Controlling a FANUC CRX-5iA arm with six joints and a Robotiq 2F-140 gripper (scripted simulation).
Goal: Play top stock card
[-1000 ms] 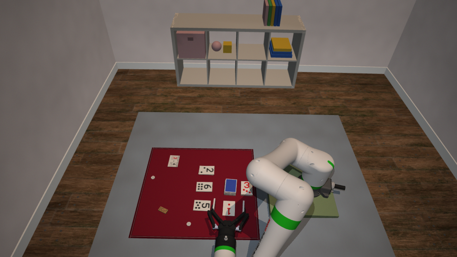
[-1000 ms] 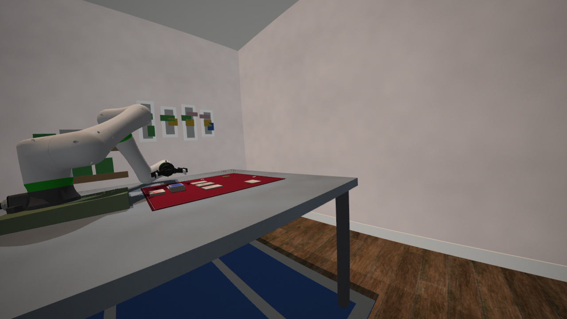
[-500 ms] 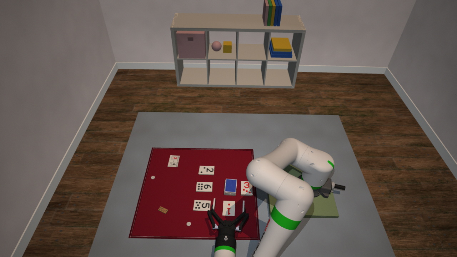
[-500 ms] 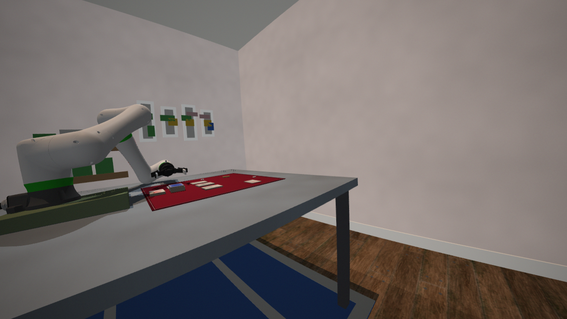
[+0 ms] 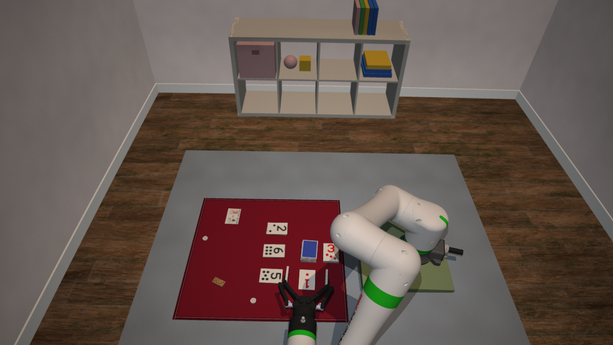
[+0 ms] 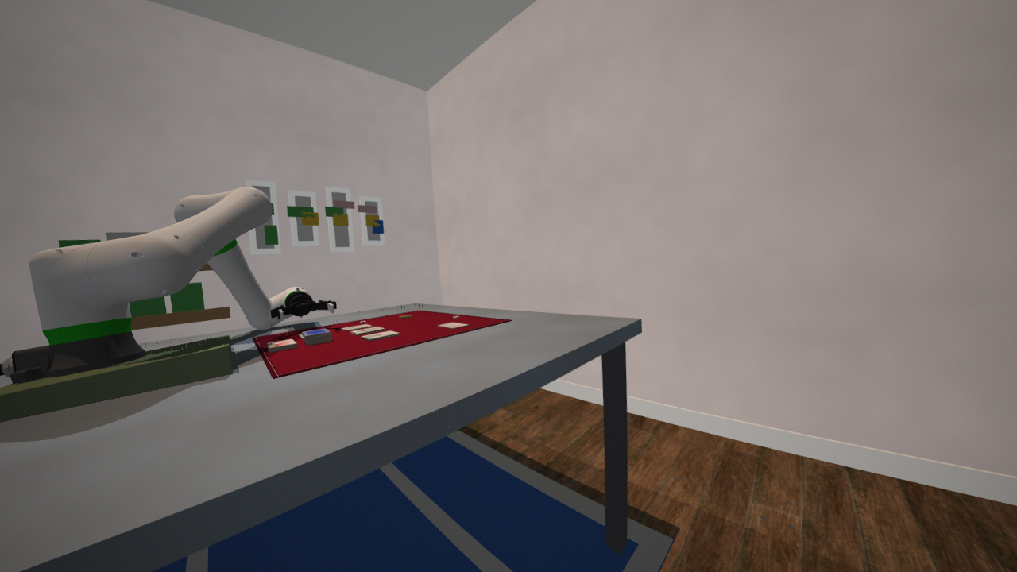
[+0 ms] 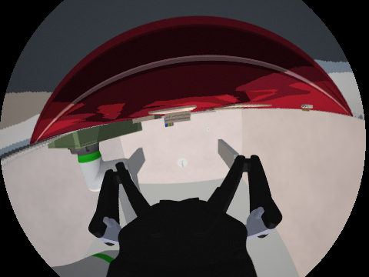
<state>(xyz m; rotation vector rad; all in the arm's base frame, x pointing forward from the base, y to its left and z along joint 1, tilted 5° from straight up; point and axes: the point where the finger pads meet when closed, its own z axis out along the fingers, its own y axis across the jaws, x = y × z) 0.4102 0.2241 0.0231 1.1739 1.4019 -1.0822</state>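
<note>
Right now my hand is 14 cm short of the black 5 card and 7 cm above it. Round my hand: red 3 card 7 cm behind, 15 cm to the right, 6 cm below; then red card cloth 19 cm ahead, 10 cm to the right, 9 cm below; then black 6 card 16 cm ahead, 11 cm to the right, 7 cm below.
</note>
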